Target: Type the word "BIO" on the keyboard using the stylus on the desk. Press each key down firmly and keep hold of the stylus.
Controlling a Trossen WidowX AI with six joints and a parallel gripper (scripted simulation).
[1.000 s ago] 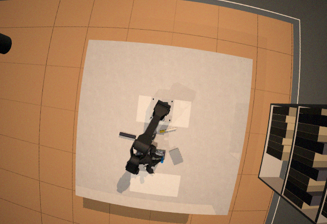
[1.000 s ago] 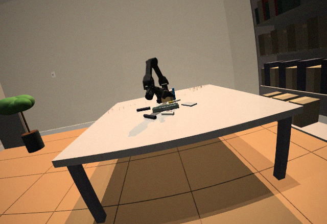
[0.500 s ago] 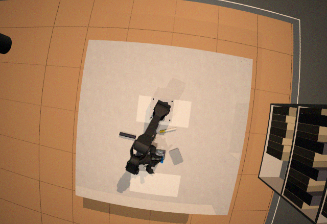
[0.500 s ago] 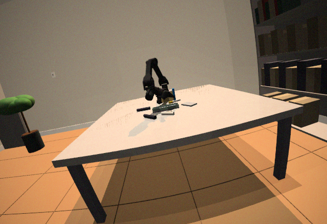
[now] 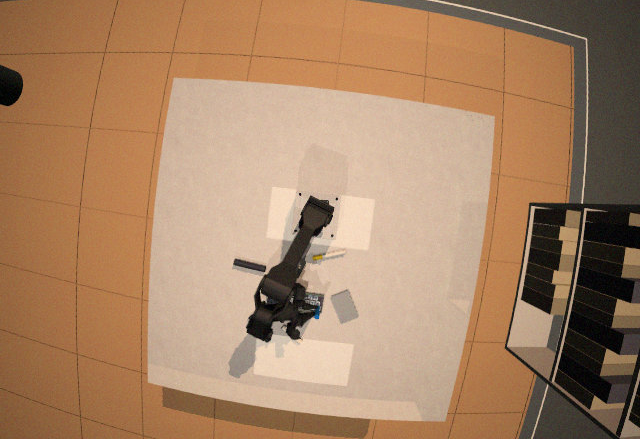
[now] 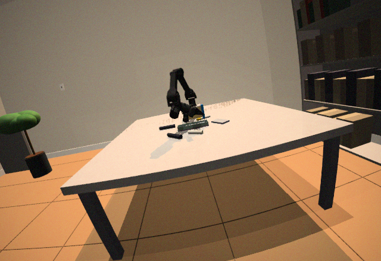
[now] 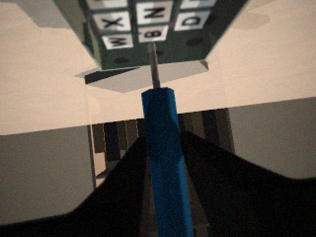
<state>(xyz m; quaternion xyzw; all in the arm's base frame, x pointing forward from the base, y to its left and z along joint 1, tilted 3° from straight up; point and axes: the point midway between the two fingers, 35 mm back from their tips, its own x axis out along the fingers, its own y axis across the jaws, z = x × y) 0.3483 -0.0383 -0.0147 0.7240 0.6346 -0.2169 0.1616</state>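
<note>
The grey pad is 10 cm to the left of my gripper tip, 7 cm below it and 1 cm ahead of it. The rest, counted from my gripper tip: blue stylus: 1 cm below; pale cylinder: 13 cm ahead, 10 cm to the right, 7 cm below; stylus tip: 5 cm below.
</note>
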